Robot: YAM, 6 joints.
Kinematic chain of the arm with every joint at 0, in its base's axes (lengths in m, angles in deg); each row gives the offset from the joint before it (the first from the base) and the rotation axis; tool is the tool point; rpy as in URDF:
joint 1: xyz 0 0 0.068 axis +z
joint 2: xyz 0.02 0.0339 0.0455 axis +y
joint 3: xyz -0.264 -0.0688 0 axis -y
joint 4: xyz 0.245 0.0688 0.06 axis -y
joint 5: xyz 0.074 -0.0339 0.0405 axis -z
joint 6: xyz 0.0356 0 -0.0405 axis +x
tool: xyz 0 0 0 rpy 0 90 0
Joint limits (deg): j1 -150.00..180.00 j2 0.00..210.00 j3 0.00..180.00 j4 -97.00..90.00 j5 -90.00..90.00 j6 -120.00..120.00
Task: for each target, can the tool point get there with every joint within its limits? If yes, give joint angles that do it. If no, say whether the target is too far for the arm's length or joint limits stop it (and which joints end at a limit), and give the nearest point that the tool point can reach.
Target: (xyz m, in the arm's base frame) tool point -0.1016 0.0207 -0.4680
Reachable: no: joint limits stop it (at a limit: joint 2) | nearest point -0.1348 0.0275 -0.3629 | short by 0.110 m
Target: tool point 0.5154 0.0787 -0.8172
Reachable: no: too far | nearest point 0.3614 0.0552 -0.3609 | short by 0.482 m
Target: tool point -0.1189 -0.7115 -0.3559
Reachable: no: too far | nearest point -0.0895 -0.5357 -0.2287 | short by 0.219 m
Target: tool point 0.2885 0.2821 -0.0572
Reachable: yes | joints 42.95 145.66 71.22 7.24 -16.15 92.45
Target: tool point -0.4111 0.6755 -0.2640
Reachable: no: too far | nearest point -0.3026 0.4972 -0.1618 | short by 0.232 m
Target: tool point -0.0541 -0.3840 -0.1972
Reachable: yes | joints -95.70 173.78 82.43 30.04 26.21 -35.66
